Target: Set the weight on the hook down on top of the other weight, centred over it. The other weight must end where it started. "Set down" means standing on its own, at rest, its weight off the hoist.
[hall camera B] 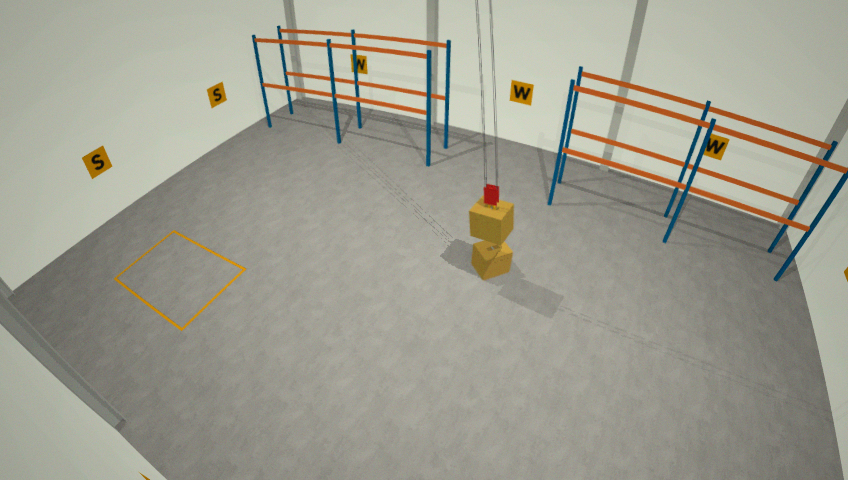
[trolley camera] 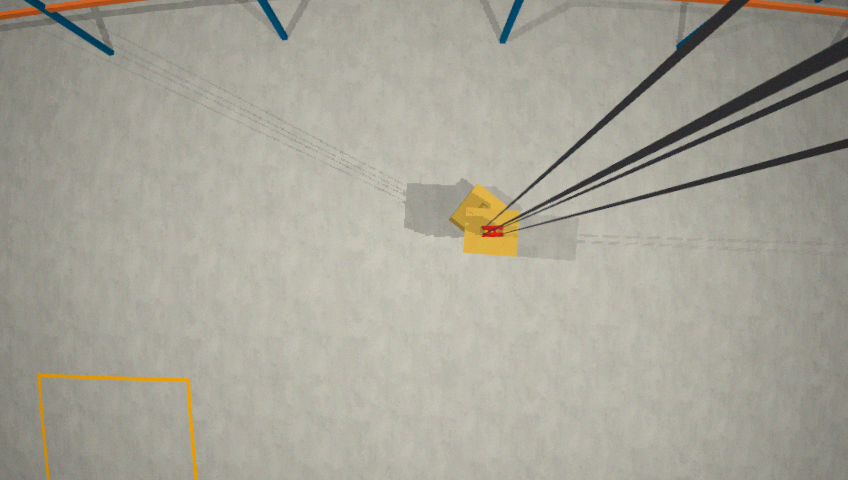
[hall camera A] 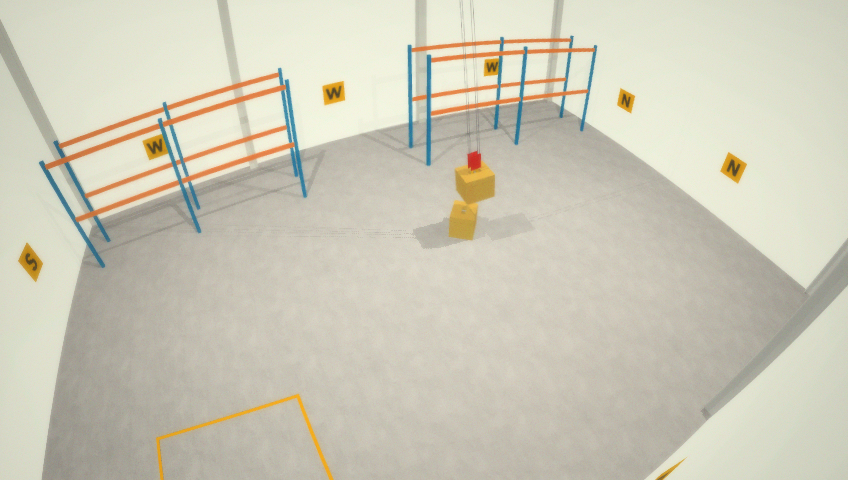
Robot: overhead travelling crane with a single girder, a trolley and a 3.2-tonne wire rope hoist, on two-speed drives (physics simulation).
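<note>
My gripper, the hook under the red block point(hall camera A: 474, 161) point(hall camera B: 491, 195) point(trolley camera: 492, 231), is shut on the upper weight. That weight, a yellow block point(hall camera A: 475, 186) point(hall camera B: 491, 223) point(trolley camera: 490, 245), hangs level from the ropes. The other weight, a yellow block point(hall camera A: 462, 225) point(hall camera B: 492, 264) point(trolley camera: 474, 194), stands on the floor beneath it and is turned at an angle to it. In the trolley view the hung weight covers part of the lower one and sits off to its lower right. The gap between them looks small; its exact height I cannot tell.
Two blue and orange racks stand along the W wall, one toward the S wall point(hall camera A: 72, 214) point(hall camera B: 428, 107) point(trolley camera: 273, 19), one toward the N wall point(hall camera A: 428, 110) point(hall camera B: 676, 211) point(trolley camera: 511, 21). A yellow marked rectangle point(hall camera A: 227, 416) point(hall camera B: 209, 250) point(trolley camera: 113, 377) is on the floor.
</note>
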